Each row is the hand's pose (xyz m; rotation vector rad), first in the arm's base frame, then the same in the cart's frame.
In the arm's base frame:
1: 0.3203 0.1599 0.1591 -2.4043 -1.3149 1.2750
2: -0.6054 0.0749 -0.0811 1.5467 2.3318 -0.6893
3: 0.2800 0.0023 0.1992 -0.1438 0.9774 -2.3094
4: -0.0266 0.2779 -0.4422 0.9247 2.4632 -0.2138
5: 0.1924 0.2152 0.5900 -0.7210 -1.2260 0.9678
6: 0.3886 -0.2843 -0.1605 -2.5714 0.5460 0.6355
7: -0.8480 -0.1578 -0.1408 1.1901 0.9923 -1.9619
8: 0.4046 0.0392 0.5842 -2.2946 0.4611 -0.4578
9: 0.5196 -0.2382 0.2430 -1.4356 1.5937 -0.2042
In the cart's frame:
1: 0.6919 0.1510 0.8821 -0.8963 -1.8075 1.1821
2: -0.0408 -0.4522 1.0271 -0.4668 -2.4542 0.0817
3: 0.7261 0.0183 0.7858 -0.8425 1.8624 -1.1716
4: -0.0055 0.2293 0.8248 -0.2612 -2.5965 -0.6525
5: 0.9390 -0.0969 1.1694 0.6465 -1.0201 0.9403
6: 0.5630 0.0945 0.3489 -1.6186 -0.2754 1.6286
7: -0.1935 -0.7274 0.8946 0.3563 2.3702 -1.5109
8: 1.0939 -0.0396 0.9485 -1.5825 0.2226 0.7744
9: 0.9474 0.0382 0.5254 -1.2591 1.4193 1.3098

